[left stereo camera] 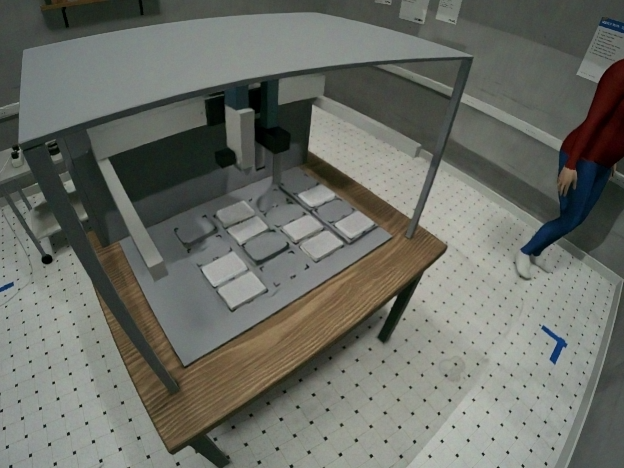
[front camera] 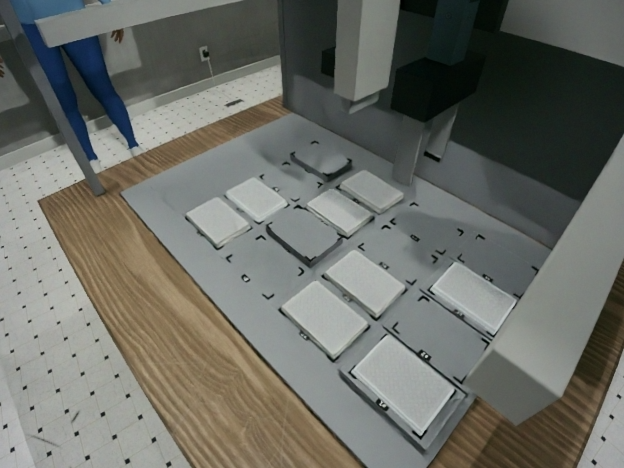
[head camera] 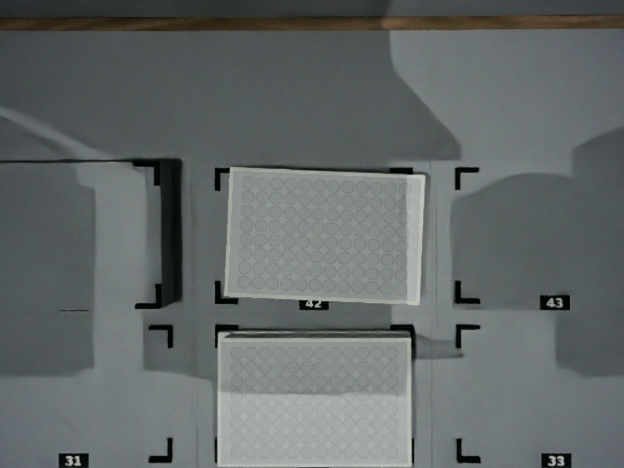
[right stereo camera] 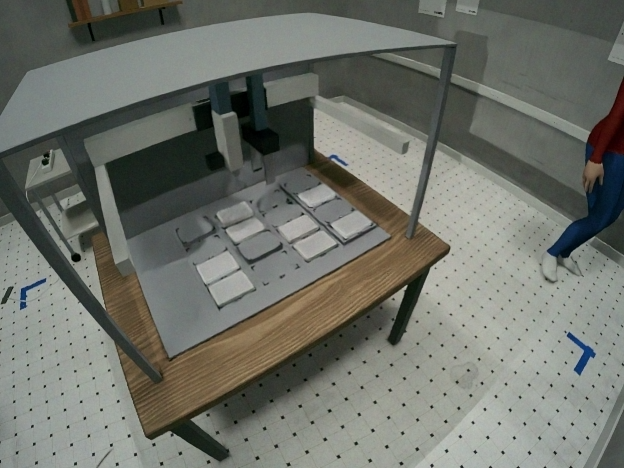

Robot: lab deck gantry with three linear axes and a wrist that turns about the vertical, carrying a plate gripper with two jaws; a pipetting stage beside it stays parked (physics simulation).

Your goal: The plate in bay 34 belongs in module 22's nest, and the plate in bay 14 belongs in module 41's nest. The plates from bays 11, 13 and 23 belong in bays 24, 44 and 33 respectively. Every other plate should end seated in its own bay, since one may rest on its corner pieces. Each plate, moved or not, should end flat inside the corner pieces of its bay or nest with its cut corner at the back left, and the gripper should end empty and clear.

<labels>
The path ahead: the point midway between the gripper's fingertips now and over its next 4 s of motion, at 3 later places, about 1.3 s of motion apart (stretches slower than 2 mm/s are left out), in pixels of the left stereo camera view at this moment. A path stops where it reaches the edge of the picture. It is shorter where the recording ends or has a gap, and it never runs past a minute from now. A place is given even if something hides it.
My gripper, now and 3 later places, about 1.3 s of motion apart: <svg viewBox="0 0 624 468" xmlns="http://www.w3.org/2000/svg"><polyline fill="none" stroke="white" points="268,175 276,238 323,225 345,191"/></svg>
</labels>
